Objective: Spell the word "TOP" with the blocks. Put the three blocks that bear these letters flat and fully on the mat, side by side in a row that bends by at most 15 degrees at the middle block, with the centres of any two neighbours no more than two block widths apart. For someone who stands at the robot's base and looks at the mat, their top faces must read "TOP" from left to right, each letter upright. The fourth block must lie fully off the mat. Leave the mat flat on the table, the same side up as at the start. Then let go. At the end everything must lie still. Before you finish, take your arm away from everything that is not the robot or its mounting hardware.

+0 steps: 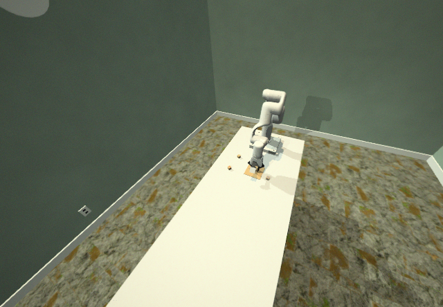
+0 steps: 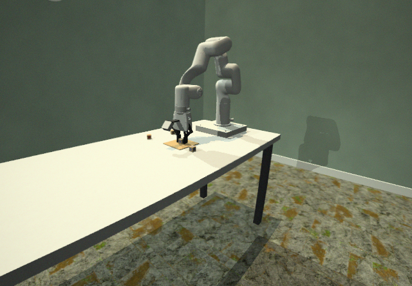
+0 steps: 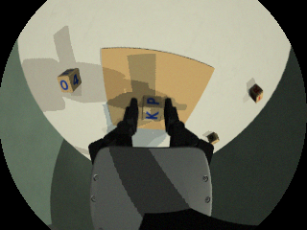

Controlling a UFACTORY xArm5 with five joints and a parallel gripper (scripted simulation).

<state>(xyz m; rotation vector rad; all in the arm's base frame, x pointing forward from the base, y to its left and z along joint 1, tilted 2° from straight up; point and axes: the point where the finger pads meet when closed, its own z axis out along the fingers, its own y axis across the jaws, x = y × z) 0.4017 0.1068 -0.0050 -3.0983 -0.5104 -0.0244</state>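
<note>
The tan mat is 2 cm below my hand and 1 cm ahead of it.
</note>
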